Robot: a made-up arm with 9 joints. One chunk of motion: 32 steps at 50 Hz.
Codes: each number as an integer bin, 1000 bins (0 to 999) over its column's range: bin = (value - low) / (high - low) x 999, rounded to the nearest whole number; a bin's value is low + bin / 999 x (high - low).
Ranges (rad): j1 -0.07..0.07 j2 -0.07..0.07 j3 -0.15..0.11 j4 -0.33..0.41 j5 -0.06..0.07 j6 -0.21..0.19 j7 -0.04..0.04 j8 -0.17..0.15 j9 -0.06..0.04
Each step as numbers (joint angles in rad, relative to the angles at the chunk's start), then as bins.
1 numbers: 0.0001 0.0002 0.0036 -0.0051 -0.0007 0.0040 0.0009 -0.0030 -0.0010
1 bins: 500 501 590 439 456 534 511 521 589
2 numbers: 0.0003 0.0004 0.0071 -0.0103 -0.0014 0.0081 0.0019 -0.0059 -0.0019
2 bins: 502 502 604 432 450 545 523 512 580
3 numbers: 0.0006 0.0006 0.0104 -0.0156 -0.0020 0.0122 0.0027 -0.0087 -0.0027
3 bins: 504 504 616 424 446 555 533 504 572
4 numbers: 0.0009 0.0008 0.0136 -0.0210 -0.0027 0.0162 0.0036 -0.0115 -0.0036
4 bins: 506 505 629 417 440 565 544 495 563
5 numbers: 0.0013 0.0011 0.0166 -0.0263 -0.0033 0.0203 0.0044 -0.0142 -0.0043
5 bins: 509 507 640 410 436 575 554 486 556
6 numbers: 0.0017 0.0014 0.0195 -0.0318 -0.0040 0.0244 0.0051 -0.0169 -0.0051
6 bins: 512 509 651 403 430 585 563 478 548
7 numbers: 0.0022 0.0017 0.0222 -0.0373 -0.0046 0.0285 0.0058 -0.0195 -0.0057
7 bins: 515 512 662 395 426 596 572 470 542
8 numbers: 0.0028 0.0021 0.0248 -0.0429 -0.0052 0.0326 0.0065 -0.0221 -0.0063
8 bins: 519 514 672 388 421 606 581 462 536
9 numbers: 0.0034 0.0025 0.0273 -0.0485 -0.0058 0.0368 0.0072 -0.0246 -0.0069
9 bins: 524 517 681 380 417 616 589 454 530
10 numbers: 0.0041 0.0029 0.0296 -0.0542 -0.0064 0.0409 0.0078 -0.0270 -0.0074
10 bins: 529 520 690 372 412 627 597 446 525
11 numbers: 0.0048 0.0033 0.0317 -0.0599 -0.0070 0.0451 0.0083 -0.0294 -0.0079
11 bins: 534 523 698 365 407 637 603 439 520
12 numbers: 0.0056 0.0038 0.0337 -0.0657 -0.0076 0.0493 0.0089 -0.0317 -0.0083
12 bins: 539 527 706 357 403 648 611 432 516
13 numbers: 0.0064 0.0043 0.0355 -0.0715 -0.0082 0.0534 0.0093 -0.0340 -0.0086
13 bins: 545 530 713 349 398 658 616 425 513
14 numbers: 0.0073 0.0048 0.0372 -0.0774 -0.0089 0.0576 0.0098 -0.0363 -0.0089
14 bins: 552 534 719 341 393 668 622 417 510
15 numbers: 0.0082 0.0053 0.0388 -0.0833 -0.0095 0.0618 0.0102 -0.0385 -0.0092
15 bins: 558 537 725 333 388 679 627 411 507
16 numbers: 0.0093 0.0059 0.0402 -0.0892 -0.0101 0.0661 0.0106 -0.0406 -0.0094
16 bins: 566 542 731 325 383 690 632 404 505
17 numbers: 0.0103 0.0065 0.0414 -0.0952 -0.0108 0.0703 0.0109 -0.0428 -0.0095
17 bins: 573 546 735 317 378 700 636 397 504
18 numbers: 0.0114 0.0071 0.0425 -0.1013 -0.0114 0.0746 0.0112 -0.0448 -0.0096
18 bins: 581 550 740 309 373 711 639 391 503
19 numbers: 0.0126 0.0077 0.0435 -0.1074 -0.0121 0.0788 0.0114 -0.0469 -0.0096
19 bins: 589 554 743 301 368 721 642 384 503
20 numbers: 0.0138 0.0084 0.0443 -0.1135 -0.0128 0.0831 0.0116 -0.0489 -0.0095
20 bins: 598 559 747 292 363 732 644 378 504
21 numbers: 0.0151 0.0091 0.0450 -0.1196 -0.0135 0.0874 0.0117 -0.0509 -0.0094
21 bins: 607 564 749 284 357 743 646 372 505
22 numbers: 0.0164 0.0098 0.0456 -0.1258 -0.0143 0.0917 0.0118 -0.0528 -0.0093
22 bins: 617 569 752 276 351 753 647 366 506
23 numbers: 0.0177 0.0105 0.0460 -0.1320 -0.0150 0.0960 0.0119 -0.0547 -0.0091
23 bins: 626 574 753 267 346 764 648 360 508
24 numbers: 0.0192 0.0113 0.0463 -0.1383 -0.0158 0.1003 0.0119 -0.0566 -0.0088
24 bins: 637 580 754 259 340 775 648 354 511
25 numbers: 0.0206 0.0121 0.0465 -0.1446 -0.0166 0.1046 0.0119 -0.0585 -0.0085
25 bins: 646 586 755 250 334 786 648 348 514
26 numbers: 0.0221 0.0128 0.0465 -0.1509 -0.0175 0.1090 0.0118 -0.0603 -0.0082
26 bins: 657 591 755 242 327 797 647 342 517
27 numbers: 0.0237 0.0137 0.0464 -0.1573 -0.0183 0.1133 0.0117 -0.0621 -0.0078
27 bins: 669 597 755 233 320 807 646 337 521
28 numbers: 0.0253 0.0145 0.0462 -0.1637 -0.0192 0.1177 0.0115 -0.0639 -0.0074
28 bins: 680 603 754 225 314 818 643 331 525
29 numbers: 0.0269 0.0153 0.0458 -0.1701 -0.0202 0.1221 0.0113 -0.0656 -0.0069
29 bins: 691 609 752 216 306 829 641 326 530
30 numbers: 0.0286 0.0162 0.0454 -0.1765 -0.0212 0.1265 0.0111 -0.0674 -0.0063
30 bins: 704 615 751 207 298 840 638 320 536
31 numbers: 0.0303 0.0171 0.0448 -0.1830 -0.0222 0.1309 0.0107 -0.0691 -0.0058
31 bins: 716 622 748 198 290 851 633 315 541
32 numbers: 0.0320 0.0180 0.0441 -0.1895 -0.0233 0.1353 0.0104 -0.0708 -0.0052
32 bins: 728 628 746 190 282 862 629 310 547
